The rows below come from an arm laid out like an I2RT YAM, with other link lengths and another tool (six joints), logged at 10 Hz.
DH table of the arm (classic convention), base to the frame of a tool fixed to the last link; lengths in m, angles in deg. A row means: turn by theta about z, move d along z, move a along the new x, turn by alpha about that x. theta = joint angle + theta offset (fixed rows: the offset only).
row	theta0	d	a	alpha
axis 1	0.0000	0.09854	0.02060	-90.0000
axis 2	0.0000	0.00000	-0.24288	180.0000
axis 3	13.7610	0.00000	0.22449	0.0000
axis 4	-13.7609	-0.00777	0.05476	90.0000
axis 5	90.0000	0.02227	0.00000	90.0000
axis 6	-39.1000	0.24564	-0.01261	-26.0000
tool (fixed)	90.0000	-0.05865	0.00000	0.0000
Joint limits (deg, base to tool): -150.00..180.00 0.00..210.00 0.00..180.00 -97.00..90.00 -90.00..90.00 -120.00..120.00
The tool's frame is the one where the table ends.
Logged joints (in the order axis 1, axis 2, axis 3, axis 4, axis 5, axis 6), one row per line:
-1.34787, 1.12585, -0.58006, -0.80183, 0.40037, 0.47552
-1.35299, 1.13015, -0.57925, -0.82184, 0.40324, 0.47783
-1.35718, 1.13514, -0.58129, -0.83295, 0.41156, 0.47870
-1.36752, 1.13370, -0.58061, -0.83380, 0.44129, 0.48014
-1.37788, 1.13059, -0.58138, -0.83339, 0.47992, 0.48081
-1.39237, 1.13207, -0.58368, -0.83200, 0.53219, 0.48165
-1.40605, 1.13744, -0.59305, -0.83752, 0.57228, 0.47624
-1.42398, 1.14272, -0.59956, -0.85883, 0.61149, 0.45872
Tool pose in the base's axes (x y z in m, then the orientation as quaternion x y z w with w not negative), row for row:
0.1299, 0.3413, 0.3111, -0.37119, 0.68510, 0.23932, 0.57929
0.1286, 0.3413, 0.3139, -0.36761, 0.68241, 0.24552, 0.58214
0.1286, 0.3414, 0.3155, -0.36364, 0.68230, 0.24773, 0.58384
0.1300, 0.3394, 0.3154, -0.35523, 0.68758, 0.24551, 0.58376
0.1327, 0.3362, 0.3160, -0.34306, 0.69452, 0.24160, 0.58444
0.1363, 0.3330, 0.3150, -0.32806, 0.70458, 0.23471, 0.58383
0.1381, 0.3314, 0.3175, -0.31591, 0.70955, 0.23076, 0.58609
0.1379, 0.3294, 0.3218, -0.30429, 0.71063, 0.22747, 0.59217
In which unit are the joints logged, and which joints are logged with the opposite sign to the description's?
The joints are logged in radians. Opposite sign: axis 1, axis 3, axis 4.
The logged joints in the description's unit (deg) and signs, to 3 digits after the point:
77.227, 64.506, 33.235, 45.941, 22.940, 27.245
77.521, 64.753, 33.189, 47.088, 23.104, 27.378
77.761, 65.039, 33.305, 47.725, 23.581, 27.427
78.353, 64.956, 33.267, 47.773, 25.284, 27.510
78.947, 64.778, 33.311, 47.750, 27.497, 27.548
79.777, 64.863, 33.442, 47.670, 30.492, 27.597
80.561, 65.171, 33.979, 47.986, 32.789, 27.287
81.588, 65.473, 34.352, 49.207, 35.036, 26.283

